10 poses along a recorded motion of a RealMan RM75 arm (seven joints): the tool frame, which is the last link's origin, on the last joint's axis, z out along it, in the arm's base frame.
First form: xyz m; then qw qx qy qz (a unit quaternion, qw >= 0).
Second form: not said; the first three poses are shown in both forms.
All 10 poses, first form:
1: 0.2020 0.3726 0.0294 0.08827 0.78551 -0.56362 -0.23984
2: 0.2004 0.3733 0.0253 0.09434 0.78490 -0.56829 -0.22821
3: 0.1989 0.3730 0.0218 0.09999 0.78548 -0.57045 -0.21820
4: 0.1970 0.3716 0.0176 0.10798 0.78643 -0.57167 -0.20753
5: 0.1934 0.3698 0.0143 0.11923 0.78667 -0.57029 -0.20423
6: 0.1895 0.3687 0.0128 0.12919 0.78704 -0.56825 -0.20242
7: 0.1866 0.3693 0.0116 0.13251 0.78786 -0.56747 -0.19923
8: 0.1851 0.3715 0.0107 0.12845 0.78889 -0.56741 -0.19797
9: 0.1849 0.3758 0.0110 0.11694 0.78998 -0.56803 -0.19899
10: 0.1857 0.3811 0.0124 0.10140 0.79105 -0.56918 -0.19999
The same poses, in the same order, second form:
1: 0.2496 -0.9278 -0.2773 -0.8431 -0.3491 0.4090 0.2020 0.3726 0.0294
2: 0.2499 -0.9352 -0.2510 -0.8490 -0.3363 0.4075 0.2004 0.3733 0.0253
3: 0.2540 -0.9398 -0.2287 -0.8525 -0.3292 0.4060 0.1989 0.3730 0.0218
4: 0.2603 -0.9440 -0.2030 -0.8543 -0.3231 0.4071 0.1970 0.3716 0.0176
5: 0.2661 -0.9460 -0.1853 -0.8486 -0.3211 0.4205 0.1934 0.3698 0.0143
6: 0.2722 -0.9468 -0.1718 -0.8422 -0.3208 0.4334 0.1895 0.3687 0.0128
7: 0.2766 -0.9470 -0.1635 -0.8414 -0.3208 0.4349 0.1866 0.3693 0.0116
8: 0.2777 -0.9461 -0.1666 -0.8444 -0.3231 0.4273 0.1851 0.3715 0.0107
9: 0.2755 -0.9440 -0.1815 -0.8509 -0.3273 0.4108 0.1849 0.3758 0.0110
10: 0.2721 -0.9411 -0.2010 -0.8599 -0.3315 0.3881 0.1857 0.3811 0.0124
